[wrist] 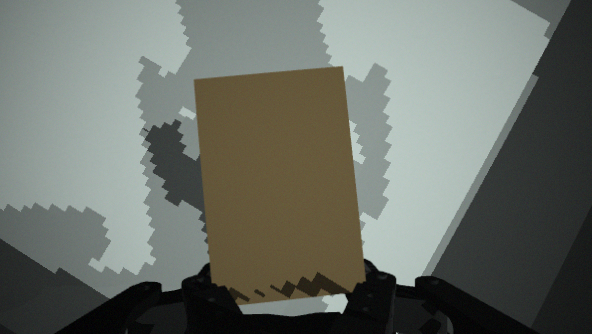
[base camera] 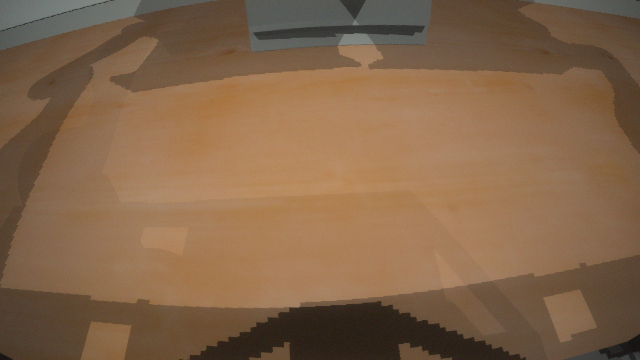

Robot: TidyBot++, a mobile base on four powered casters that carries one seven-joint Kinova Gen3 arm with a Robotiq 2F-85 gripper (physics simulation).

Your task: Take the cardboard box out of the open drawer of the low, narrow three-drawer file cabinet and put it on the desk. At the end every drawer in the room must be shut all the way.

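The cardboard box (wrist: pixel 280 175) is a plain brown block. It shows large in the middle of the wrist view, slightly turned, over the pale grey drawer floor (wrist: pixel 460 95). My gripper (wrist: pixel 288 268) is shut on the box, with one black finger against each long side at its near end. Jagged shadows lie on the box's near end and on the pale surface around it. I cannot tell whether the box touches the drawer floor. In the base camera view, the lower part of a grey cabinet front (base camera: pixel 295 15) with a dark horizontal slot stands at the top centre. The desk does not show.
A thin grey edge (wrist: pixel 487 165) runs slanting along the right of the pale surface, with a dark area beyond it. Another dark area is at the lower left. In the base camera view, the wooden floor (base camera: pixel 320 140) bears broad shadows, and pale wall bases show at the top corners.
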